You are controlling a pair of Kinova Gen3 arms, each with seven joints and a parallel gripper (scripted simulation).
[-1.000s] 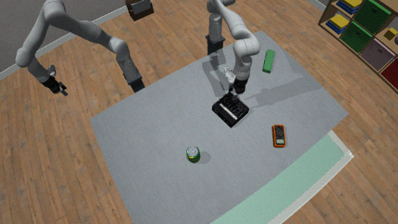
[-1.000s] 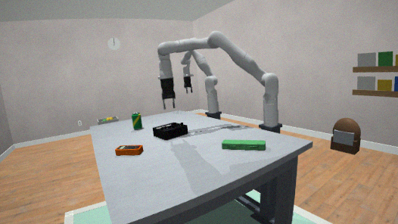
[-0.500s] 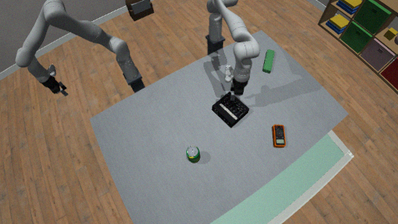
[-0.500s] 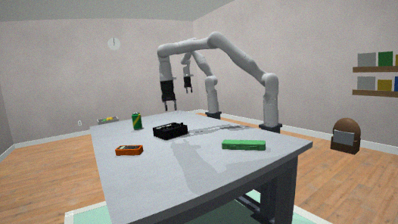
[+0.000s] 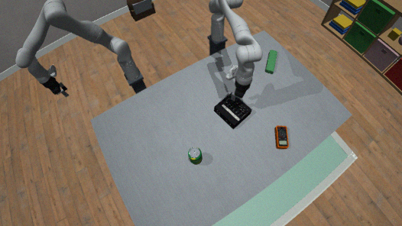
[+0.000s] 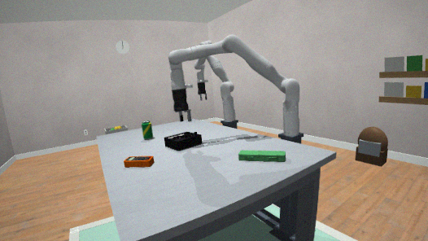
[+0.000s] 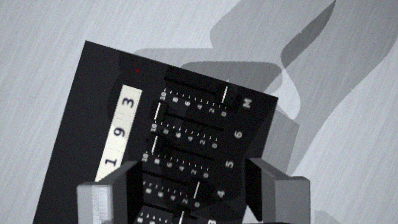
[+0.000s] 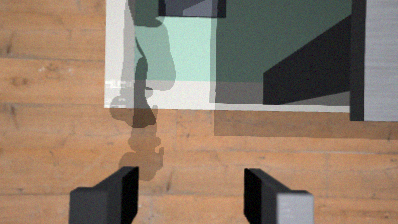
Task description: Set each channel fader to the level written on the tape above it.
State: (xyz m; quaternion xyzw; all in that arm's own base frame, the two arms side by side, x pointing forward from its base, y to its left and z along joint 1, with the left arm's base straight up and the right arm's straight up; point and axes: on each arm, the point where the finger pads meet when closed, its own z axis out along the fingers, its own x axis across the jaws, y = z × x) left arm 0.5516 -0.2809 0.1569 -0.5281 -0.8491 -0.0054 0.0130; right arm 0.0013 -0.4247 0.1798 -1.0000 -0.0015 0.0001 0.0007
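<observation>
Now: the fader 4 90 mm below my left hand, 10 mm to the left of it and 10 mm ahead of it. From my left hand the other things lie so: fader 5: 90 mm below, 30 mm to the right; then fader 3: 90 mm below, 40 mm ahead, 10 mm to the left; then fader 6: 90 mm below, 40 mm to the right, 20 mm behind.
</observation>
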